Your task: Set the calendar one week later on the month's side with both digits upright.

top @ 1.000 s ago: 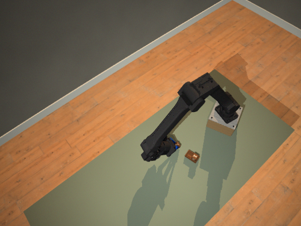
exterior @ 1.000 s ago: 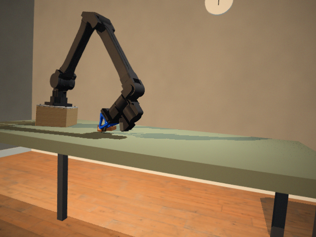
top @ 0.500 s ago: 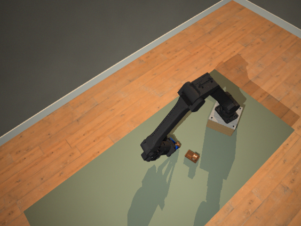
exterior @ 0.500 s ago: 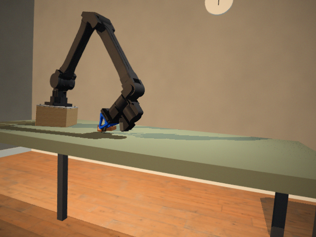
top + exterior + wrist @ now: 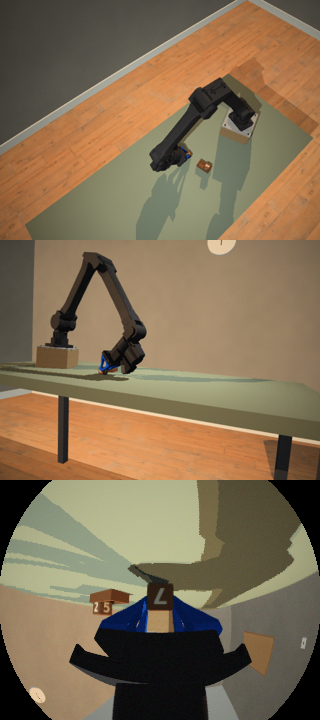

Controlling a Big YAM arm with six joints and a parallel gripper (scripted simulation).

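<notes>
My hand is 1 cm past the brown digit cube and 1 cm above it. The rest, counted from my hand: brown tray (5 cm behind, 10 cm to the left, 2 cm below).
</notes>
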